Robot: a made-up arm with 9 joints.
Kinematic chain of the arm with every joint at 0, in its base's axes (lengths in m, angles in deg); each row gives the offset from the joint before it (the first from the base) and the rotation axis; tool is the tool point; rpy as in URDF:
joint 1: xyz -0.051 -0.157 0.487 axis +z
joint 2: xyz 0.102 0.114 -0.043 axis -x
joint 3: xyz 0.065 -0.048 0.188 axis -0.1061 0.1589 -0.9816
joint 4: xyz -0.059 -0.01 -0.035 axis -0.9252 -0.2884 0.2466
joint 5: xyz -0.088 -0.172 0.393 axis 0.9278 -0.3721 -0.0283
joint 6: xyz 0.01 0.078 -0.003 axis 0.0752 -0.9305 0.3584
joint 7: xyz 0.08 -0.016 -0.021 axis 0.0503 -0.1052 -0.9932
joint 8: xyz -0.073 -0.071 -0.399 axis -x
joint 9: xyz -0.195 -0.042 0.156 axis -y
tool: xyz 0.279 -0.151 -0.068 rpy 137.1 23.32 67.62
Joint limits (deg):
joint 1: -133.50..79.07
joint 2: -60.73..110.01
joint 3: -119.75..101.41
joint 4: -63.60..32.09
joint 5: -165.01..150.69
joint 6: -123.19..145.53
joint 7: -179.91..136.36
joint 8: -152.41..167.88
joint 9: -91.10..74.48
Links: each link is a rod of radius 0.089 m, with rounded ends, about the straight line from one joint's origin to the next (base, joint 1, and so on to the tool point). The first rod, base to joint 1, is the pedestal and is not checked.
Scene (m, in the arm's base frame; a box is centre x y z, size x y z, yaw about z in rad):
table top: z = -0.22
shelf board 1: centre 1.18 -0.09 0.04 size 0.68 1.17 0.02 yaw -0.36
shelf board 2: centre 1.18 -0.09 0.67 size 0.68 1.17 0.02 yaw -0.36
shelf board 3: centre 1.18 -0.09 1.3 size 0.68 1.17 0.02 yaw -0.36
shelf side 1: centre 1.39 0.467 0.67 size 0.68 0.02 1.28 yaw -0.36
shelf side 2: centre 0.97 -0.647 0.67 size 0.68 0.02 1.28 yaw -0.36
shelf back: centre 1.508 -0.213 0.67 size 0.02 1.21 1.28 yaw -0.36
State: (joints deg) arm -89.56 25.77 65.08 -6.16 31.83 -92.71 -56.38 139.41 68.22
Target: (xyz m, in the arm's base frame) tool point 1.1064 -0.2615 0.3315
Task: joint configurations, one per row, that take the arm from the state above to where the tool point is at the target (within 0.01 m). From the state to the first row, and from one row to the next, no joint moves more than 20 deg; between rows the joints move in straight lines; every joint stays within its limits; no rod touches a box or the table.
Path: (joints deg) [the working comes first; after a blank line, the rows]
Joints at the target: -89.23 50.32 70.09 4.25 31.49 -88.70 -54.52 149.39 72.26
Straight joint move there: touches shelf board 2.

1: -72.21 25.39 67.48 -11.03 29.22 -79.79 -75.34 140.20 61.73
2: -54.85 25.01 69.89 -15.89 26.61 -66.87 -94.29 140.99 55.24
3: -37.50 24.63 72.29 -20.76 24.01 -53.95 -113.25 141.77 48.75
4: -20.15 24.25 74.69 -25.62 21.40 -41.03 -132.20 142.56 42.26
5: -2.79 23.86 77.09 -30.49 18.79 -28.11 -151.16 143.35 35.78
6: -17.45 25.70 72.65 -23.67 19.21 -30.85 -134.46 144.56 37.40
7: -32.10 27.53 68.20 -16.85 19.63 -33.59 -117.76 145.77 39.03
8: -46.76 29.36 63.75 -10.03 20.04 -36.33 -101.06 146.98 40.66
9: -61.41 31.19 59.31 -3.22 20.46 -39.07 -84.36 148.19 42.29
10: -76.07 33.02 54.86 3.60 20.88 -41.81 -67.66 149.40 43.92
11: -90.72 34.85 50.41 10.42 21.29 -44.55 -50.96 150.60 45.55
12: -90.23 40.01 56.97 8.36 24.69 -59.26 -52.15 150.20 54.45
13: -89.73 45.16 63.53 6.31 28.09 -73.98 -53.33 149.79 63.36
14: -89.23 50.32 70.09 4.25 31.49 -88.70 -54.52 149.39 72.26

